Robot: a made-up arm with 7 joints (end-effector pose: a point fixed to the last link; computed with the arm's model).
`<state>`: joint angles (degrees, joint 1 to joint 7).
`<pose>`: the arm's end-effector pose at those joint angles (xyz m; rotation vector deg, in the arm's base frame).
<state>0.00 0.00 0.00 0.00 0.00 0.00 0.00</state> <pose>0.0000 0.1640 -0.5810 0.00 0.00 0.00</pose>
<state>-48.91 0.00 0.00 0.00 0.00 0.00 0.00</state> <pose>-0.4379 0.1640 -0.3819 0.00 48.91 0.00</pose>
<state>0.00 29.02 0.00 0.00 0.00 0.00 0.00</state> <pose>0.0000 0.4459 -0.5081 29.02 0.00 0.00</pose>
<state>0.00 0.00 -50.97 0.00 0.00 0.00 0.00</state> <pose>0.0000 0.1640 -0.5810 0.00 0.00 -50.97</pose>
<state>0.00 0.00 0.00 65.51 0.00 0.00 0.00</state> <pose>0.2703 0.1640 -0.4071 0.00 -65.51 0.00</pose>
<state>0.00 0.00 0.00 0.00 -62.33 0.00 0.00</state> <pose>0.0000 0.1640 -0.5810 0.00 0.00 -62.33</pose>
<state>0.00 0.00 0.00 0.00 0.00 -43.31 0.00</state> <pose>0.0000 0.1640 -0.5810 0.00 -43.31 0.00</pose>
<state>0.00 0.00 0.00 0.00 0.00 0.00 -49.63</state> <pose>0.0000 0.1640 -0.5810 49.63 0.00 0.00</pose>
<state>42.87 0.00 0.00 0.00 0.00 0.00 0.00</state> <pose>0.3953 0.1640 -0.4258 0.00 -42.87 0.00</pose>
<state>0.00 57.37 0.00 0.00 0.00 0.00 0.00</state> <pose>0.0000 0.6533 -0.3133 57.37 0.00 0.00</pose>
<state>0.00 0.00 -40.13 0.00 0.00 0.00 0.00</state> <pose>0.0000 0.1640 -0.5810 0.00 0.00 -40.13</pose>
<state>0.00 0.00 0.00 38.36 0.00 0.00 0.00</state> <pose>0.1843 0.1640 -0.5169 0.00 -38.36 0.00</pose>
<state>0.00 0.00 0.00 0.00 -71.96 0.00 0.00</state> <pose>0.0000 0.1640 -0.5810 0.00 0.00 -71.96</pose>
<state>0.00 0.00 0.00 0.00 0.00 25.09 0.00</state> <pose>0.0000 0.1640 -0.5810 0.00 25.09 0.00</pose>
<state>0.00 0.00 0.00 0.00 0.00 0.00 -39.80</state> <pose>0.0000 0.1640 -0.5810 39.80 0.00 0.00</pose>
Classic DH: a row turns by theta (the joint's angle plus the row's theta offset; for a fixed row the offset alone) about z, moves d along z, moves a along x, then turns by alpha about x. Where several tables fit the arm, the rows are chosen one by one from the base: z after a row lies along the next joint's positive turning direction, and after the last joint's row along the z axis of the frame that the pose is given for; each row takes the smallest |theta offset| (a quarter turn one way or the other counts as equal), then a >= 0, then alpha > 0; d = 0 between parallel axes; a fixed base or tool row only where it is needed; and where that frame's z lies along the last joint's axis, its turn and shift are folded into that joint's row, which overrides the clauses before.
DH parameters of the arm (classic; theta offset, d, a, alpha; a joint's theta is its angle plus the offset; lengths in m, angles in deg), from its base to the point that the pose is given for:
base (fixed): 0 0 0 90
joint 1: 90 -0.164 0 90
joint 2: 90 0 0 90
joint 3: 90 -0.284 0 90
joint 4: 0 0 0 -90
joint 5: 0 -0.297 0 -90
joint 6: -90 0 0 90
joint 7: 90 0 0 90
tool (fixed): -90 0 0 0

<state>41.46 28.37 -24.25 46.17 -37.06 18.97 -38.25</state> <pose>0.4594 0.3192 -0.2249 94.55 -69.40 -28.34</pose>
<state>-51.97 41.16 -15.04 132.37 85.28 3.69 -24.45</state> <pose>0.0513 0.1763 -0.2289 -37.35 -28.97 34.69</pose>
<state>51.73 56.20 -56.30 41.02 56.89 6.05 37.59</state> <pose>0.3947 0.4960 -0.1736 -8.86 -61.56 -19.33</pose>
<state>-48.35 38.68 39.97 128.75 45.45 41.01 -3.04</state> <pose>0.1302 0.3415 -0.1217 10.32 -53.95 -1.61</pose>
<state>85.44 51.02 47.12 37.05 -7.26 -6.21 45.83</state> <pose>0.2348 0.6515 0.1034 26.15 -138.31 16.33</pose>
